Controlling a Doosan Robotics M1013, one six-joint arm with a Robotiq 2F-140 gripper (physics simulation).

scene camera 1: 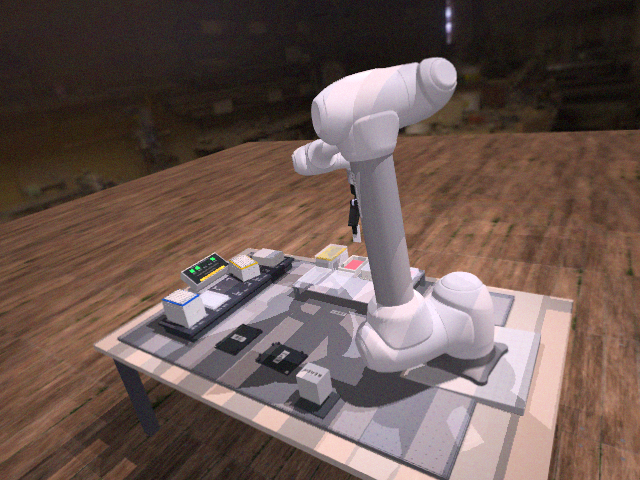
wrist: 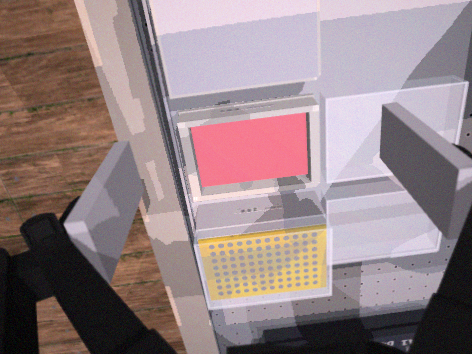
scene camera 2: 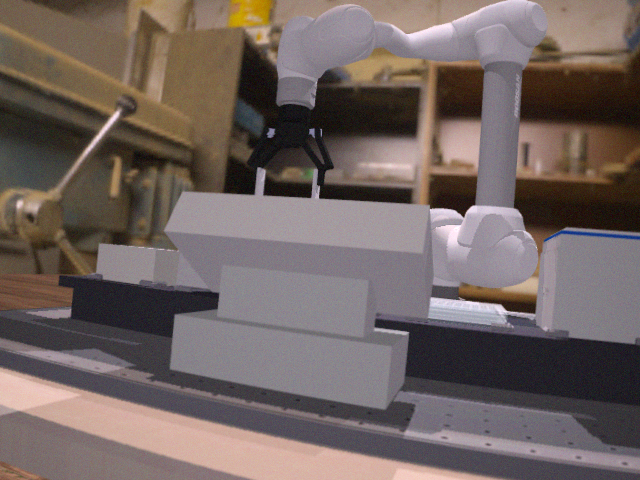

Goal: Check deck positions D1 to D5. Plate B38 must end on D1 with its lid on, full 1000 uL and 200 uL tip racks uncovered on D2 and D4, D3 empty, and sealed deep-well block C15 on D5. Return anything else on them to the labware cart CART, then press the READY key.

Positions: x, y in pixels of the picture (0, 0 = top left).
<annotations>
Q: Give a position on a red-topped box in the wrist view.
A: At 270, 145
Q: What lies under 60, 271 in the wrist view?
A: The gripper.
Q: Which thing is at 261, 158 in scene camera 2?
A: The gripper.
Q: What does the gripper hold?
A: Nothing.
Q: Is the gripper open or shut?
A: Open.
</annotations>
